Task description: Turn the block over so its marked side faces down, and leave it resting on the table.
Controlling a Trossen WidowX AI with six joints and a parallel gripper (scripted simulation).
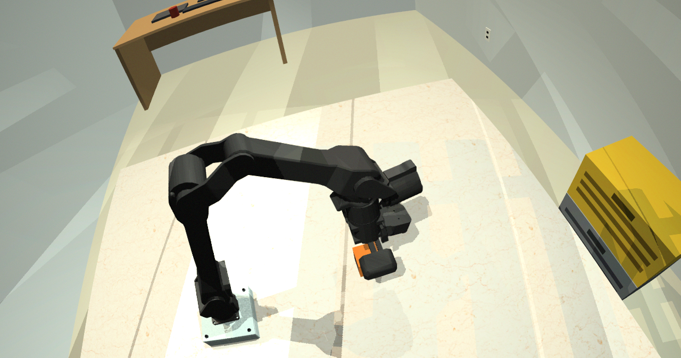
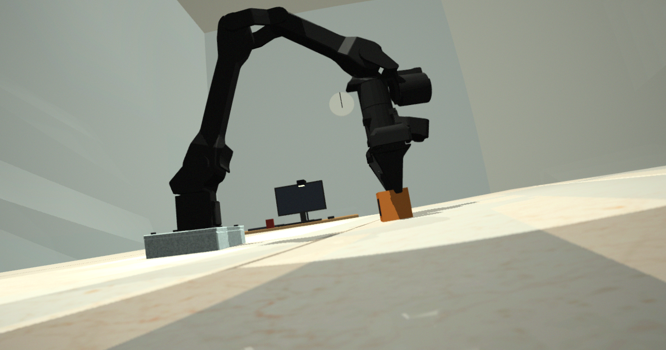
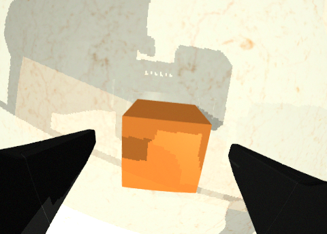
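The orange block lies 20 mm behind my gripper tip and 20 mm below it.
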